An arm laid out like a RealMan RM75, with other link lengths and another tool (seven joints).
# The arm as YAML. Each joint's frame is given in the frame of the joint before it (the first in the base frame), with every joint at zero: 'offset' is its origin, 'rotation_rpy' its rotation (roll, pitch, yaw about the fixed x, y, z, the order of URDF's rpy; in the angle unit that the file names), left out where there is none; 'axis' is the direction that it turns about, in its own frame. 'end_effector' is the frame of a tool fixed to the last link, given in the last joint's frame.
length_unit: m
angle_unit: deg
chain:
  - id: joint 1
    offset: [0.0, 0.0, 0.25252]
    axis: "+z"
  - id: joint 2
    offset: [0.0, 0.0, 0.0]
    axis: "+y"
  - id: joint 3
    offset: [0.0, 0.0, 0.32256]
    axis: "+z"
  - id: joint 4
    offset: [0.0, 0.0, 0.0]
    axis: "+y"
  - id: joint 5
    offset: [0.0, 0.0, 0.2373]
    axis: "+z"
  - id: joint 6
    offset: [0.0, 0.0, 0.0]
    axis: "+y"
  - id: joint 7
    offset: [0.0, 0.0, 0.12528]
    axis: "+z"
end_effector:
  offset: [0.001, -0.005, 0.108]
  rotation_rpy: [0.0, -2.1, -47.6]
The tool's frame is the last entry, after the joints.
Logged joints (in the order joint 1, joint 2, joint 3, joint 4, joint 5, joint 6, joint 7), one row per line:
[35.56, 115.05, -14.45, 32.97, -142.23, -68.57, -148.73]
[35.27, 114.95, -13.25, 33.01, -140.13, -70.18, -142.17]
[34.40, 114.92, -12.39, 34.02, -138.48, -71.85, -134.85]
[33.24, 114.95, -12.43, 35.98, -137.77, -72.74, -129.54]
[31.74, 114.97, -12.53, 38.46, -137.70, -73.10, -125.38]
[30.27, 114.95, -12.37, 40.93, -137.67, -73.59, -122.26]
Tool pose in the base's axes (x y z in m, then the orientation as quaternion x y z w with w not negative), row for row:
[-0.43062, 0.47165, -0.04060, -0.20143, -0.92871, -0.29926, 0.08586]
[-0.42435, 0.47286, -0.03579, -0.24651, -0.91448, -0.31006, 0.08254]
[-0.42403, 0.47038, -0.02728, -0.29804, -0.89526, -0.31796, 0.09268]
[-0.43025, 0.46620, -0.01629, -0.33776, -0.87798, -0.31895, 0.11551]
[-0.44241, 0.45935, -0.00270, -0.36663, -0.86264, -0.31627, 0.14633]
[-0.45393, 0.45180, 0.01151, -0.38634, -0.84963, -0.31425, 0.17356]
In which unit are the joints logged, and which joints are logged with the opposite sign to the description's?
The joints are logged in degrees. Opposite sign: joint 1, joint 2, joint 3, joint 5, joint 6.
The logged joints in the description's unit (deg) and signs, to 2 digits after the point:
[-35.56, -115.05, 14.45, 32.97, 142.23, 68.57, -148.73]
[-35.27, -114.95, 13.25, 33.01, 140.13, 70.18, -142.17]
[-34.40, -114.92, 12.39, 34.02, 138.48, 71.85, -134.85]
[-33.24, -114.95, 12.43, 35.98, 137.77, 72.74, -129.54]
[-31.74, -114.97, 12.53, 38.46, 137.70, 73.10, -125.38]
[-30.27, -114.95, 12.37, 40.93, 137.67, 73.59, -122.26]

